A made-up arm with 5 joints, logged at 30 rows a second.
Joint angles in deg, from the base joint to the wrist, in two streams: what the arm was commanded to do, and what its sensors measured. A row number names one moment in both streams.
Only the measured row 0 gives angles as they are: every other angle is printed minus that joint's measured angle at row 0.
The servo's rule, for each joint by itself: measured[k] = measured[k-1] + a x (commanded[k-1-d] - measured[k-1]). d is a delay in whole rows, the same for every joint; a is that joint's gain. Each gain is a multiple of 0.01, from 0.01 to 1. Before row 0 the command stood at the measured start. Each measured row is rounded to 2 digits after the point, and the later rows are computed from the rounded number. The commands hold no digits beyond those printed.
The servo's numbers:
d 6
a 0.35 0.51 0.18 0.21 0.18
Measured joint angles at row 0:
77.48 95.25 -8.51 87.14 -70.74
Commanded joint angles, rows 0 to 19:
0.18 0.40 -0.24 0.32 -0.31
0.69 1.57 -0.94 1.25 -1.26
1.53 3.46 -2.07 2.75 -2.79
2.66 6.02 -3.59 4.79 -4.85
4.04 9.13 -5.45 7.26 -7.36
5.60 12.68 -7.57 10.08 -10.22
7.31 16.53 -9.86 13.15 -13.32
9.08 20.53 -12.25 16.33 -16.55
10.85 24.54 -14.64 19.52 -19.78
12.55 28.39 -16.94 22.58 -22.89
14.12 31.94 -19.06 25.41 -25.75
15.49 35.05 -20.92 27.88 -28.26
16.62 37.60 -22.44 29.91 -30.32
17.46 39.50 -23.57 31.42 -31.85
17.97 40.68 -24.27 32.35 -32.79
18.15 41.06 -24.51 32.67 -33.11
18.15 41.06 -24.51 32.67 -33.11
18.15 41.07 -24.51 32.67 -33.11
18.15 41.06 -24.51 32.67 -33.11
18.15 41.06 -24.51 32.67 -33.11
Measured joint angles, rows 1 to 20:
0.00 0.00 0.00 0.00 0.00
0.00 0.00 0.00 0.00 0.00
0.00 0.00 0.00 0.00 0.00
0.00 0.00 0.00 0.00 0.00
0.00 0.00 0.00 0.00 0.00
0.00 0.00 0.00 0.00 0.00
0.06 0.20 -0.04 0.07 -0.06
0.28 0.90 -0.20 0.32 -0.28
0.72 2.21 -0.54 0.83 -0.73
1.40 4.15 -1.09 1.66 -1.47
2.32 6.69 -1.87 2.84 -2.53
3.47 9.74 -2.90 4.36 -3.91
4.81 13.20 -4.15 6.21 -5.60
6.30 16.94 -5.61 8.34 -7.57
7.89 20.82 -7.24 10.69 -9.77
9.52 24.68 -8.99 13.19 -12.13
11.13 28.38 -10.80 15.76 -14.58
12.66 31.78 -12.62 18.31 -17.04
14.05 34.75 -14.39 20.75 -19.43
15.24 37.17 -16.04 22.99 -21.67

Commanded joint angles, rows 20 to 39:
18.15 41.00 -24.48 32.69 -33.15
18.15 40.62 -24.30 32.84 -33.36
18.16 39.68 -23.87 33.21 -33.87
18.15 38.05 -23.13 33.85 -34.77
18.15 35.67 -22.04 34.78 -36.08
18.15 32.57 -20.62 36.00 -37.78
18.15 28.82 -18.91 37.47 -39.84
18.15 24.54 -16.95 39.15 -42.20
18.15 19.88 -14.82 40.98 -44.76
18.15 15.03 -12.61 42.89 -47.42
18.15 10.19 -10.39 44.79 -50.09
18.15 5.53 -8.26 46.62 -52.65
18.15 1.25 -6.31 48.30 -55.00
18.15 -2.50 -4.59 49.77 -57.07
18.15 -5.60 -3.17 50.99 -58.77
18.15 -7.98 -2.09 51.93 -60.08
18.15 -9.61 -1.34 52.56 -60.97
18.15 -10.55 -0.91 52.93 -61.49
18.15 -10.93 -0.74 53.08 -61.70
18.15 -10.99 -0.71 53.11 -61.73
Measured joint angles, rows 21 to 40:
16.20 38.96 -17.52 24.96 -23.67
16.88 40.03 -18.78 26.58 -25.37
17.32 40.56 -19.81 27.86 -26.76
17.61 40.82 -20.66 28.87 -27.90
17.80 40.94 -21.35 29.67 -28.84
17.92 41.00 -21.92 30.30 -29.61
18.00 41.00 -22.38 30.80 -30.25
18.05 40.81 -22.73 31.23 -30.81
18.09 40.23 -22.94 31.65 -31.36
18.11 39.12 -22.97 32.11 -31.97
18.12 37.36 -22.80 32.67 -32.71
18.13 34.92 -22.41 33.37 -33.62
18.14 31.81 -21.78 34.23 -34.74
18.14 28.10 -20.91 35.26 -36.08
18.14 23.91 -19.81 36.46 -37.64
18.14 19.38 -18.51 37.81 -39.40
18.14 14.69 -17.05 39.28 -41.32
18.14 10.02 -15.47 40.82 -43.36
18.14 5.55 -13.82 42.39 -45.46
18.14 1.44 -12.16 43.94 -47.55

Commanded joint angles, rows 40 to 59:
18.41 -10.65 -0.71 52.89 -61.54
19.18 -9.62 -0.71 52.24 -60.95
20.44 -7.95 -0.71 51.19 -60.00
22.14 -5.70 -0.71 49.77 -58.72
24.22 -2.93 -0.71 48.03 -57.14
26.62 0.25 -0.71 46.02 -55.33
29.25 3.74 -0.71 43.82 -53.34
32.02 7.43 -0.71 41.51 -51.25
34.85 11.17 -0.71 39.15 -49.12
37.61 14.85 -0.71 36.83 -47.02
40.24 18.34 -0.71 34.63 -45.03
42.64 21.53 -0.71 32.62 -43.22
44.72 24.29 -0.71 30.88 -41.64
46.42 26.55 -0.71 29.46 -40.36
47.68 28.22 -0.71 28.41 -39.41
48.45 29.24 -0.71 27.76 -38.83
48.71 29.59 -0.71 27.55 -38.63
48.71 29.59 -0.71 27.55 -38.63
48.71 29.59 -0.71 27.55 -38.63
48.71 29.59 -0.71 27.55 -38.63
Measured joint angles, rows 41 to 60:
18.14 -2.15 -10.54 45.42 -49.57
18.14 -5.12 -9.02 46.79 -51.46
18.14 -7.41 -7.64 48.00 -53.17
18.14 -9.01 -6.43 49.04 -54.67
18.14 -9.99 -5.41 49.89 -55.94
18.14 -10.50 -4.56 50.57 -56.98
18.23 -10.58 -3.87 51.06 -57.80
18.56 -10.09 -3.30 51.31 -58.37
19.22 -9.00 -2.83 51.28 -58.66
20.24 -7.32 -2.45 50.96 -58.67
21.63 -5.08 -2.14 50.34 -58.39
23.38 -2.36 -1.88 49.43 -57.84
25.43 0.75 -1.67 48.25 -57.03
27.74 4.16 -1.50 46.83 -55.99
30.23 7.74 -1.36 45.22 -54.75
32.81 11.37 -1.24 43.46 -53.36
35.41 14.92 -1.14 41.61 -51.86
37.94 18.29 -1.06 39.72 -50.30
40.31 21.35 -1.00 37.86 -48.74
42.45 24.00 -0.95 36.10 -47.23

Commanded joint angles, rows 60 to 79:
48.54 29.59 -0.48 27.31 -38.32
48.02 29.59 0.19 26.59 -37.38
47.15 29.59 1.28 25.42 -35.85
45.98 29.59 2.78 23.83 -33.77
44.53 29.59 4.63 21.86 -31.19
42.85 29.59 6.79 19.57 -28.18
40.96 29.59 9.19 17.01 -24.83
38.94 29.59 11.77 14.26 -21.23
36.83 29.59 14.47 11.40 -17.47
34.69 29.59 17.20 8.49 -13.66
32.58 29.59 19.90 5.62 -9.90
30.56 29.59 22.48 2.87 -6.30
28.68 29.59 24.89 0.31 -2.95
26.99 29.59 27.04 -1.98 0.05
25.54 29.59 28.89 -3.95 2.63
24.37 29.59 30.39 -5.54 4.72
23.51 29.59 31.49 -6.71 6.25
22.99 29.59 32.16 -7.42 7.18
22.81 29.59 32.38 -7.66 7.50
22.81 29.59 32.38 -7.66 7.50
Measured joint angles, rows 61 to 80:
44.28 26.15 -0.91 34.49 -45.82
45.74 27.73 -0.87 33.08 -44.56
46.78 28.68 -0.84 31.92 -43.49
47.46 29.14 -0.82 31.00 -42.62
47.90 29.37 -0.80 30.28 -41.90
48.18 29.48 -0.78 29.71 -41.31
48.31 29.54 -0.73 29.21 -40.77
48.21 29.57 -0.56 28.66 -40.16
47.84 29.58 -0.23 27.98 -39.38
47.19 29.59 0.31 27.11 -38.37
46.26 29.59 1.09 26.01 -37.08
45.07 29.59 2.12 24.66 -35.48
43.63 29.59 3.39 23.05 -33.56
41.99 29.59 4.90 21.20 -31.34
40.18 29.59 6.62 19.14 -28.84
38.26 29.59 8.52 16.90 -26.11
36.27 29.59 10.57 14.53 -23.19
34.27 29.59 12.71 12.08 -20.15
32.31 29.59 14.90 9.61 -17.05
30.45 29.59 17.09 7.18 -13.97

